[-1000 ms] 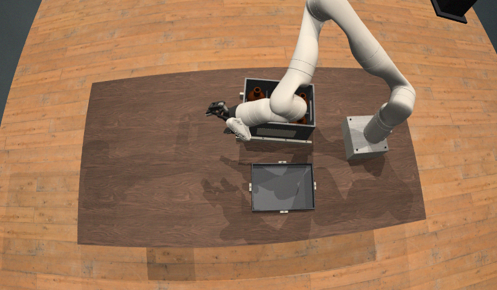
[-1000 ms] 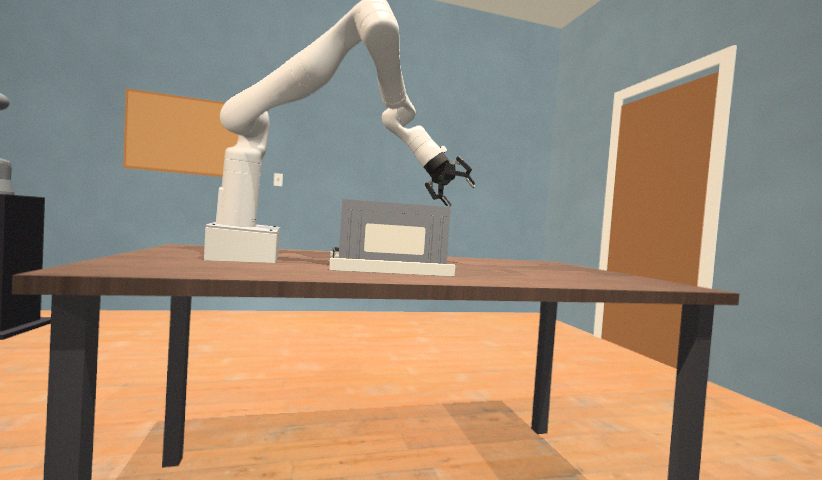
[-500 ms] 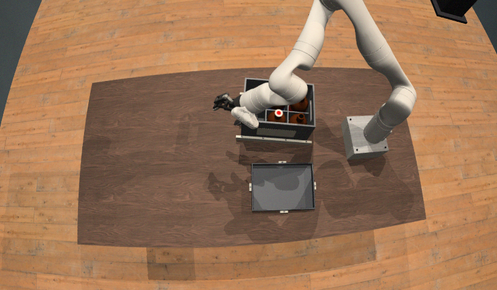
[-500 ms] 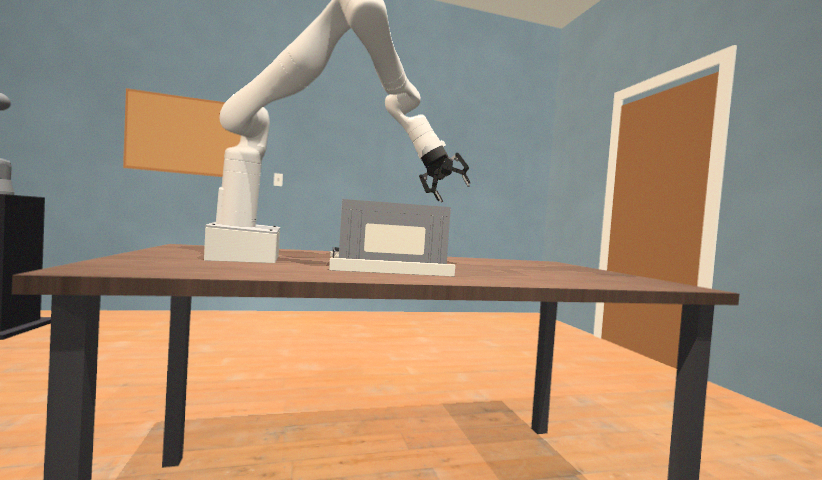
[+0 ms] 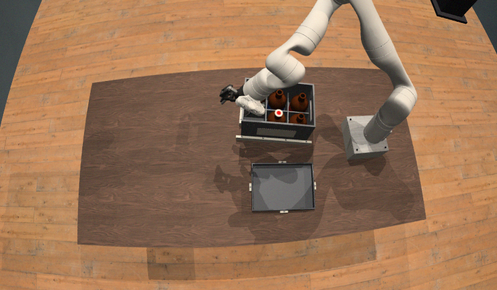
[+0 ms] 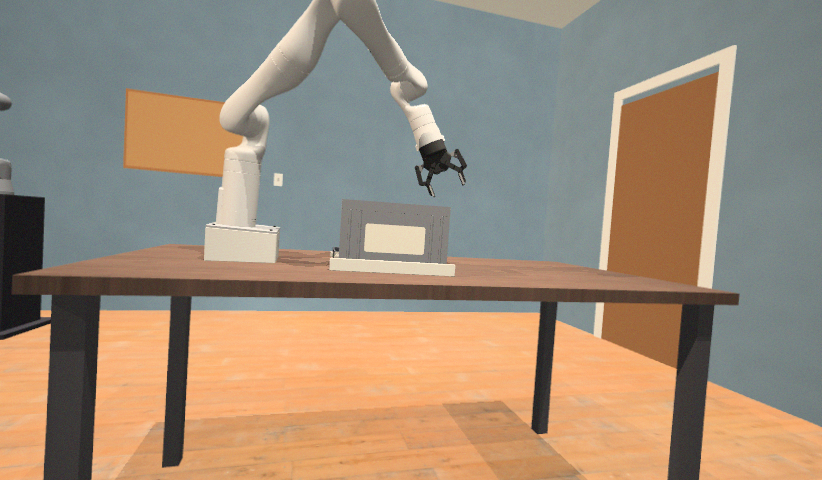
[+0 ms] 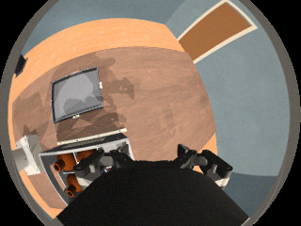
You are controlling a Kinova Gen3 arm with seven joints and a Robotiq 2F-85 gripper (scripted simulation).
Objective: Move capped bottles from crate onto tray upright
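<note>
My hand is 16 cm past the capped bottle, 15 cm above it and 2 cm to the left of it. Round my hand: grey tray (22 cm to the left, 22 cm below, 20 cm behind); crate (16 cm behind, 15 cm below, 7 cm to the right).
</note>
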